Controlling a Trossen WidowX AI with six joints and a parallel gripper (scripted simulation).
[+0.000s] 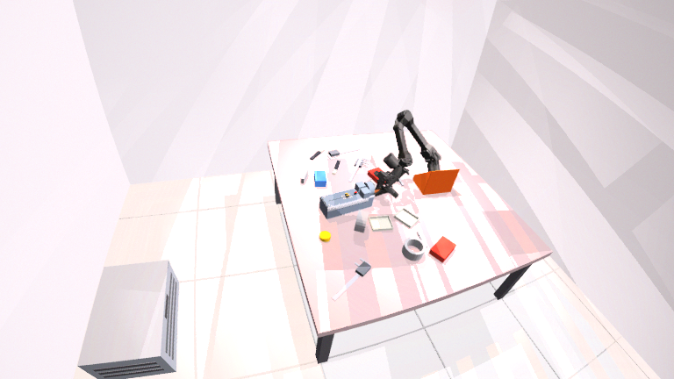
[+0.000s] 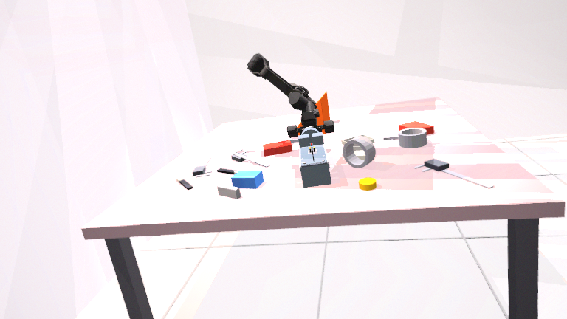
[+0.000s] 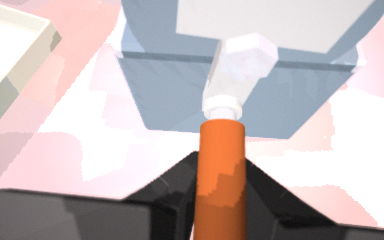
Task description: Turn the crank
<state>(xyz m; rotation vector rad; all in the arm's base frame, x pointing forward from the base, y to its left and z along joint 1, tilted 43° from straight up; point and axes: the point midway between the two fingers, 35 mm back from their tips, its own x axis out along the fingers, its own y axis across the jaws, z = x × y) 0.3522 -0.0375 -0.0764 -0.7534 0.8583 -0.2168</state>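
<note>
The orange handle is 20 mm behind my gripper tip and 20 mm above it. From my gripper tip the other things lie so: red pointer 120 mm ahead, 50 mm above, 10 mm to the left; then yellow disc 320 mm ahead, 190 mm to the left, 30 mm below; then blue block 230 mm ahead, 200 mm to the right, 20 mm below.
</note>
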